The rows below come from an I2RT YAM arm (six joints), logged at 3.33 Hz.
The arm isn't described. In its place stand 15 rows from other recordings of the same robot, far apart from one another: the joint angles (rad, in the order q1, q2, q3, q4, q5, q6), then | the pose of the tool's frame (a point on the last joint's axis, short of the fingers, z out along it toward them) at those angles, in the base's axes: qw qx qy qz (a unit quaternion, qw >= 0); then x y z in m.
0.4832 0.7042 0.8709 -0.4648 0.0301 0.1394 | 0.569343 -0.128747 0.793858 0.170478 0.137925 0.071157 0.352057
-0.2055 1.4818 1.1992 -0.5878 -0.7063 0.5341 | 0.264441 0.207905 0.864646 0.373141 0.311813 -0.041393 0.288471
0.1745 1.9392 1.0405 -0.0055 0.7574 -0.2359 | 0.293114 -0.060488 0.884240 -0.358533 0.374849 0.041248 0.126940
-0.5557 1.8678 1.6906 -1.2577 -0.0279 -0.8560 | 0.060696 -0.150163 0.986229 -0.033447 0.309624 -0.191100 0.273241
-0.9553 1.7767 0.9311 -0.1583 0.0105 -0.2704 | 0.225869 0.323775 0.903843 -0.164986 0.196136 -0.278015 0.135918
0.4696 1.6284 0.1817 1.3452 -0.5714 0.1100 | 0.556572 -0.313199 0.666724 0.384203 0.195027 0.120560 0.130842
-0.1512 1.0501 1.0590 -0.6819 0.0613 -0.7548 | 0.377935 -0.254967 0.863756 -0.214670 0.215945 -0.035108 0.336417
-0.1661 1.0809 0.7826 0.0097 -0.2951 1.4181 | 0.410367 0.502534 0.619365 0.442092 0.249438 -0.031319 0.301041
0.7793 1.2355 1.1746 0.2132 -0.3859 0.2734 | 0.581224 -0.300845 0.582422 0.482138 0.194806 0.211281 0.424008
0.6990 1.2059 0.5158 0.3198 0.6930 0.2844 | 0.600647 0.027973 0.799016 0.003786 0.204047 0.141808 0.213729
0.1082 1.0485 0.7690 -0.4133 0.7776 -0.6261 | 0.292332 -0.150287 0.839631 -0.432406 0.218231 -0.001417 0.268921
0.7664 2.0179 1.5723 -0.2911 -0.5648 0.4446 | 0.174846 -0.252091 0.848648 0.430901 0.316850 0.331484 0.230178
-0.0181 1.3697 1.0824 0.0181 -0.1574 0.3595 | 0.584543 0.102074 0.787983 0.164234 0.324502 -0.000293 0.331266
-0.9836 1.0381 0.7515 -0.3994 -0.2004 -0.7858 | 0.339802 0.046170 0.899029 -0.272305 0.128976 -0.181012 0.260241
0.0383 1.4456 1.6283 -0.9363 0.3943 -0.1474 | 0.379247 -0.005945 0.903242 -0.200727 0.295293 -0.002371 0.405823
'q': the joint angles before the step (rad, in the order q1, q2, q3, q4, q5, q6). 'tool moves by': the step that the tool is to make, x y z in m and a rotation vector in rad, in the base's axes. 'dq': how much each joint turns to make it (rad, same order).
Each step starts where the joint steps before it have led.
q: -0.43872 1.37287 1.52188 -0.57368 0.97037 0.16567
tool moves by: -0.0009 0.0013 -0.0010 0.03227 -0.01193 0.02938
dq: -0.00022 -0.00168 0.00715 -0.03753 -0.04137 0.03170
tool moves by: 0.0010 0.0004 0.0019 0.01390 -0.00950 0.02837
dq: 0.00027 0.00334 0.01277 -0.01013 -0.03254 0.00429
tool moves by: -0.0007 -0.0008 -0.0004 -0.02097 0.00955 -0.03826
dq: -0.00023 -0.00004 -0.00623 0.01188 0.04427 -0.00684
